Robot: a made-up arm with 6 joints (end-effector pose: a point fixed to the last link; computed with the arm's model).
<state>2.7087 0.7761 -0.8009 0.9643 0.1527 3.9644</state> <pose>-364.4 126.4 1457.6 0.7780 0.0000 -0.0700 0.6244</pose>
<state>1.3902 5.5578 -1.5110 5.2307 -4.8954 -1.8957</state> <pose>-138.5 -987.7 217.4 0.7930 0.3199 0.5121 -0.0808</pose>
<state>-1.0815 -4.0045 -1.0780 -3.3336 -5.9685 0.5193</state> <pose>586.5 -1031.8 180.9 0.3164 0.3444 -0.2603 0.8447</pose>
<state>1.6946 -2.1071 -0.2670 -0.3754 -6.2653 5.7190</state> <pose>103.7 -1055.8 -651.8 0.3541 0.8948 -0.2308 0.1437</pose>
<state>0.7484 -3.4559 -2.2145 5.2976 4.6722 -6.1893</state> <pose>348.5 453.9 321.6 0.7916 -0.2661 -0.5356 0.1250</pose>
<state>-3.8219 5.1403 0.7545 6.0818 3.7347 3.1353</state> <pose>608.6 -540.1 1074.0 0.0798 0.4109 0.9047 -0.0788</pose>
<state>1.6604 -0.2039 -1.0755 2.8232 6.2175 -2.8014</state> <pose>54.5 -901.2 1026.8 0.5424 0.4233 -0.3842 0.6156</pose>
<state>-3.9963 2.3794 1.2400 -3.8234 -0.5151 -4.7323</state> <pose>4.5 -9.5 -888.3 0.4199 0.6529 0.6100 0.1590</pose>
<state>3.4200 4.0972 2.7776 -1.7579 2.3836 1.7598</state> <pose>79.3 50.4 476.4 0.2070 -0.0634 0.8728 0.4375</pose>
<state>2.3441 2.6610 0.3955 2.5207 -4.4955 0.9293</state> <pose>-323.9 225.9 -990.2 0.7501 -0.2981 -0.5198 0.2798</pose>
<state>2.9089 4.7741 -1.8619 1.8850 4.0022 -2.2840</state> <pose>423.0 -69.0 -411.5 0.7443 -0.4532 0.0615 -0.4866</pose>
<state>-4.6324 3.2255 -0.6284 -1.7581 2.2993 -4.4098</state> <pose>5.8 320.5 -918.6 0.8410 -0.0683 0.4179 -0.3368</pose>
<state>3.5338 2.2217 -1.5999 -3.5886 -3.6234 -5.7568</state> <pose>-735.8 -352.2 451.8 0.4513 0.2763 0.8137 0.2405</pose>
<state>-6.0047 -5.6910 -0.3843 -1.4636 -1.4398 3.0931</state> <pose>416.1 231.1 1439.6 0.3813 -0.5039 0.4138 0.6553</pose>
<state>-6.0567 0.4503 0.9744 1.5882 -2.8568 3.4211</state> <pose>880.7 208.3 836.9 0.2402 -0.4759 -0.5881 0.6083</pose>
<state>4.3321 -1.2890 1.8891 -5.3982 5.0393 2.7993</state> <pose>26.7 151.3 1049.8 0.6749 -0.4441 -0.0307 0.5886</pose>
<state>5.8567 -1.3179 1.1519 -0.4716 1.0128 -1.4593</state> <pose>-564.4 252.9 1157.1 0.3636 -0.0843 0.4115 -0.8315</pose>
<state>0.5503 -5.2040 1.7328 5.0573 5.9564 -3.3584</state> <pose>631.9 449.2 -275.1 0.0430 -0.5028 -0.8232 -0.2601</pose>
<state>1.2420 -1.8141 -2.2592 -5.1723 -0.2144 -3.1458</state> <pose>25.0 112.1 -390.8 0.4180 -0.8679 -0.0156 -0.2679</pose>
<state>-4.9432 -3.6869 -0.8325 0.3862 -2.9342 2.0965</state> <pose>195.8 928.3 -366.9 0.0131 -0.0732 -0.5543 0.8290</pose>
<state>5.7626 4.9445 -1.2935 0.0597 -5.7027 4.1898</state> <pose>-840.0 516.9 -325.7 0.1341 0.5840 -0.6249 -0.5005</pose>
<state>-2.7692 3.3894 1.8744 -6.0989 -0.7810 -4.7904</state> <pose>798.4 293.0 52.0 0.5514 -0.6551 0.4238 -0.2953</pose>
